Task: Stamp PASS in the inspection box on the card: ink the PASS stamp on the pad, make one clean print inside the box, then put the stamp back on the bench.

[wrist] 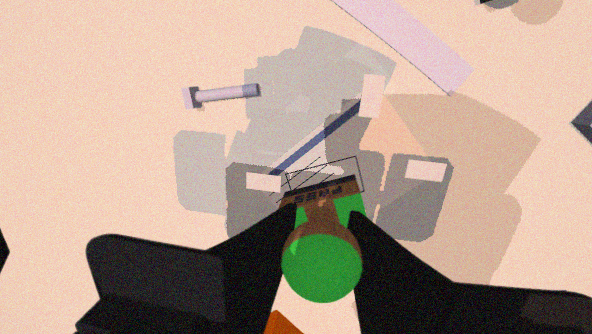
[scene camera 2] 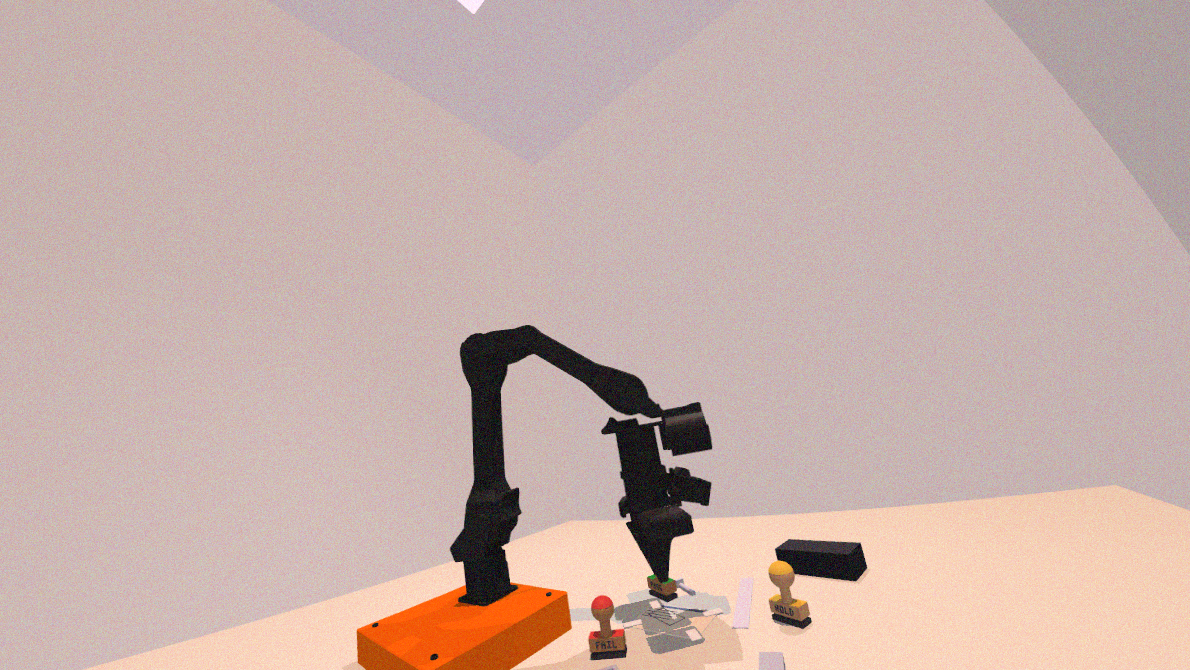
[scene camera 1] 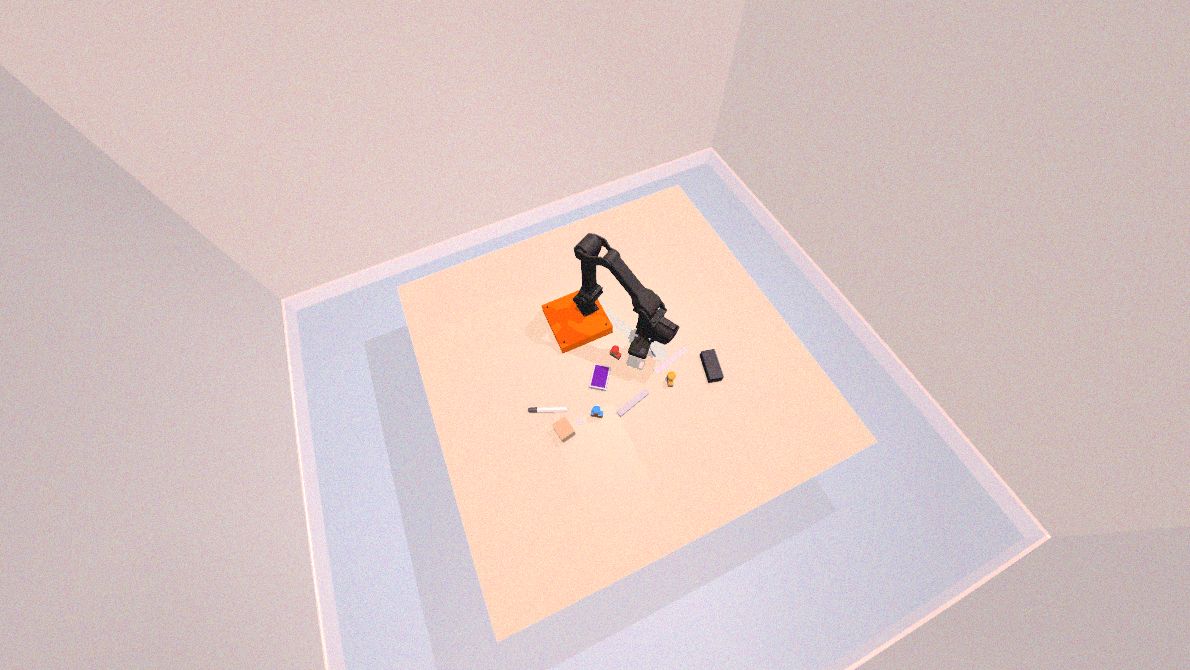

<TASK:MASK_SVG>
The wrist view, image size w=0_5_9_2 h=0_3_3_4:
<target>gripper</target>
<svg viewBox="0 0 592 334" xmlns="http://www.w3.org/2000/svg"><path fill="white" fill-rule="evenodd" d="M0 228L1 274L10 250ZM351 211L347 229L356 238L362 251L362 272L358 283L353 289L360 334L592 334L592 297L571 291L516 288L451 281L447 276L442 275L442 273L429 266L429 264L414 256L405 246L402 246L392 236L385 233L364 214ZM297 204L286 204L258 223L251 225L243 232L206 250L112 233L93 237L86 244L85 256L100 300L93 304L88 312L76 322L75 328L77 331L73 332L73 334L264 334L283 275L281 268L283 247L289 234L295 228Z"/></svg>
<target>bolt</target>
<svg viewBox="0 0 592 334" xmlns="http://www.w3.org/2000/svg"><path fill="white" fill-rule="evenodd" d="M260 86L258 83L201 91L199 91L199 86L181 88L185 109L189 110L201 107L201 102L259 96Z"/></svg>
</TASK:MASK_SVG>
